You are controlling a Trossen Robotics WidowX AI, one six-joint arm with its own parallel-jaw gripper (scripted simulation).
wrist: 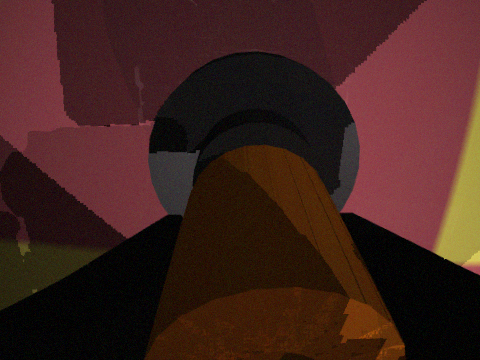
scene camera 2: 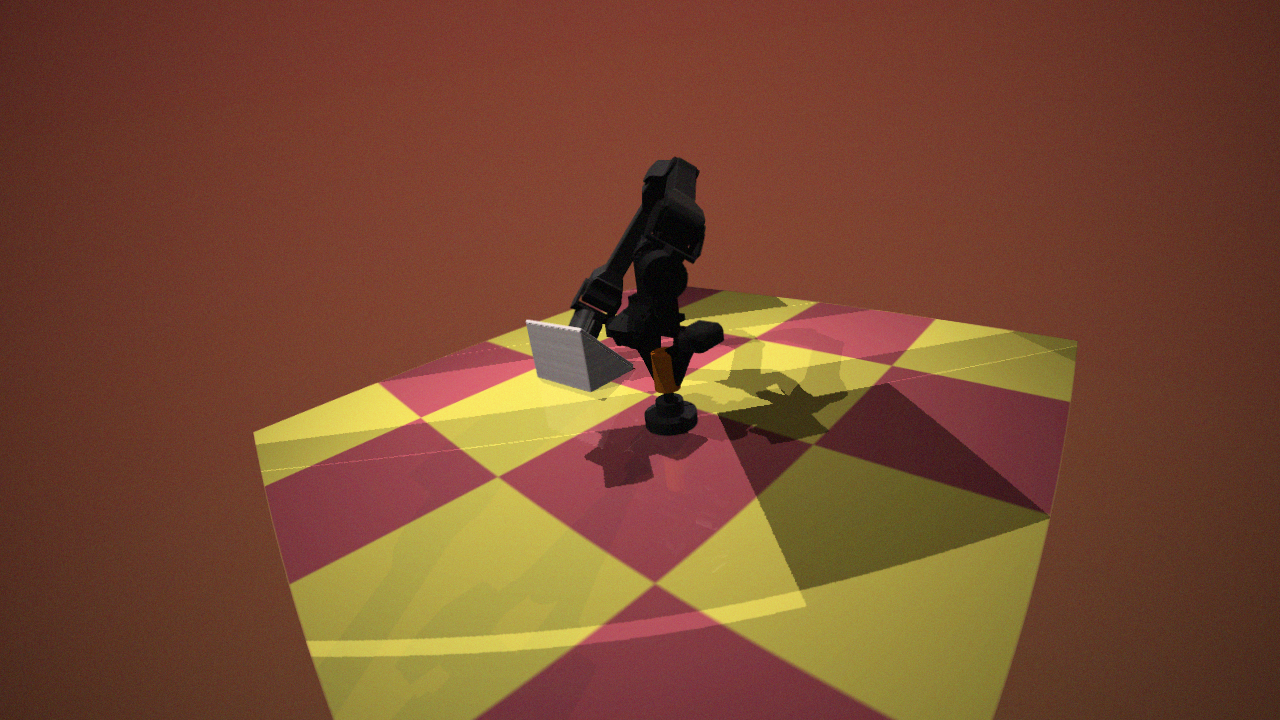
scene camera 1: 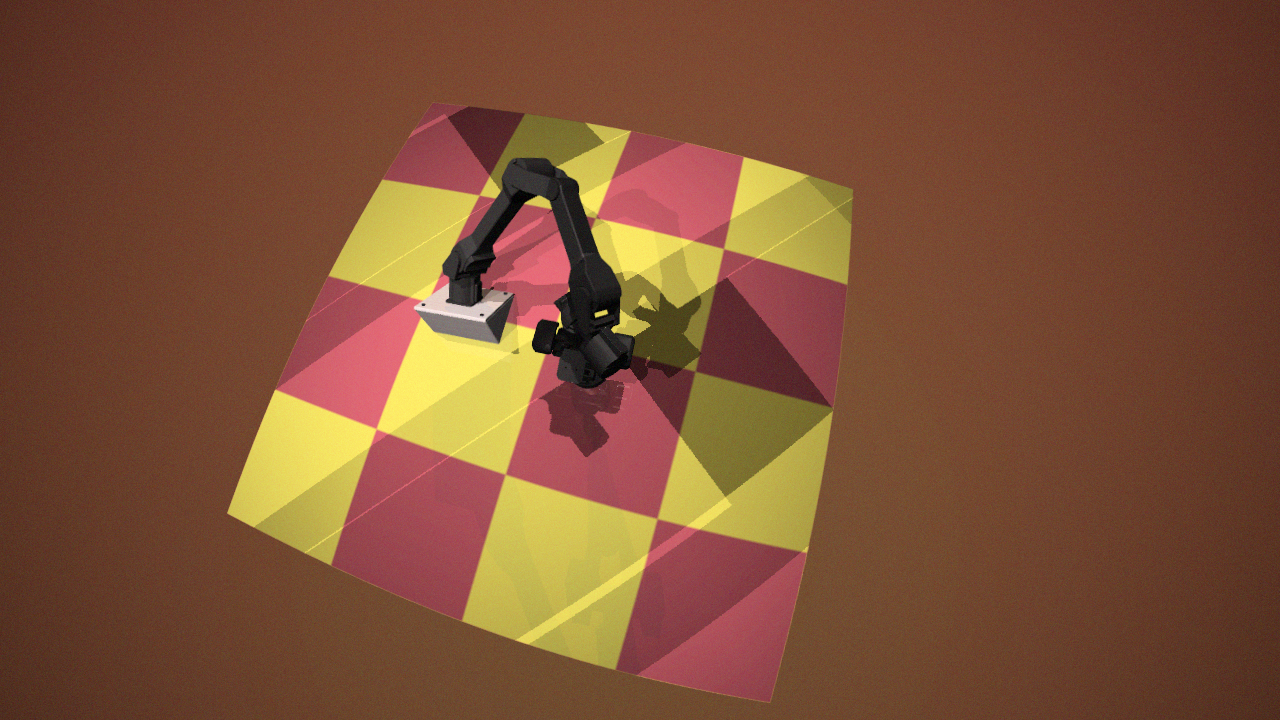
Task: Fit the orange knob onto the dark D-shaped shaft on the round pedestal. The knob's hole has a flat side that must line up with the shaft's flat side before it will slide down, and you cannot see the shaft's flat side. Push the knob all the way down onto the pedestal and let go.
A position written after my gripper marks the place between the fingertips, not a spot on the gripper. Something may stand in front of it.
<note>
My gripper (scene camera 2: 667, 382) carries an orange knob (scene camera 2: 664, 382). Also in view: a round dark pedestal (scene camera 2: 671, 415).
The orange knob is seen too in the wrist view (wrist: 263, 257). My gripper is seen too in the wrist view (wrist: 260, 230) and in scene camera 1 (scene camera 1: 586, 358). The round dark pedestal shows as well in the wrist view (wrist: 254, 98).
</note>
